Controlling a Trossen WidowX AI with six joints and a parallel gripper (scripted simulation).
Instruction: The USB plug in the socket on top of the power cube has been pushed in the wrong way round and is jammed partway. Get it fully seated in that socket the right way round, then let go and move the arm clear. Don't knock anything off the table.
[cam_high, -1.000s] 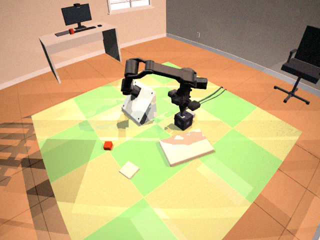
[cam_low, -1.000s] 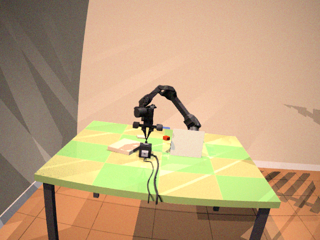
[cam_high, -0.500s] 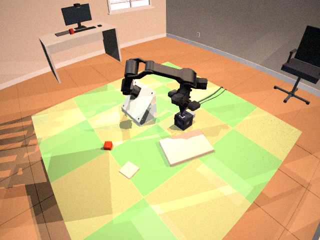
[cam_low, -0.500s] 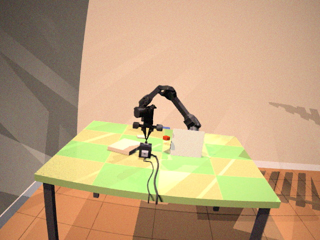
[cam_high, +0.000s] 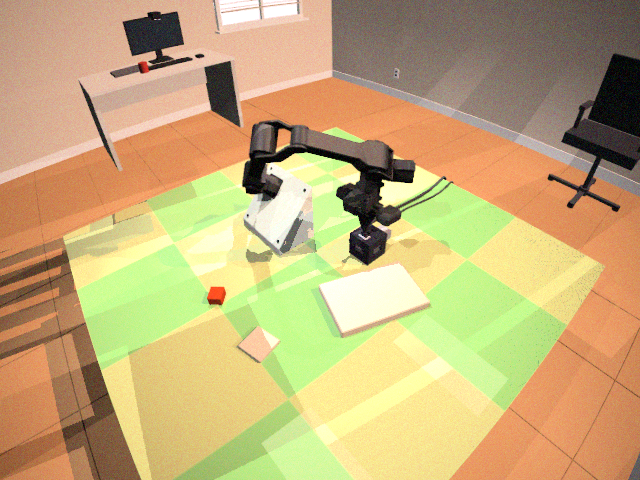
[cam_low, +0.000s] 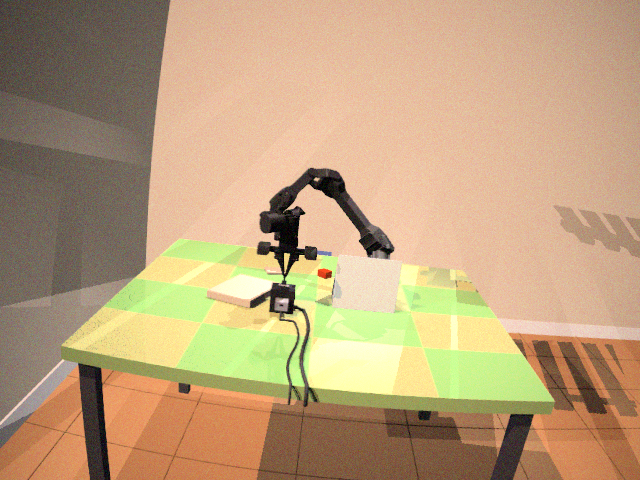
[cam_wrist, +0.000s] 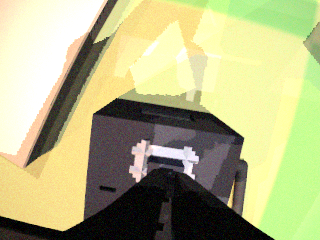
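Right now the USB plug is 20 mm below my gripper tip. Also, from my gripper tip: small white tile 400 mm to the right, 100 mm below, 40 mm ahead; then white book 130 mm ahead, 100 mm to the right, 90 mm below; then red block 400 mm to the right, 150 mm behind, 90 mm below.
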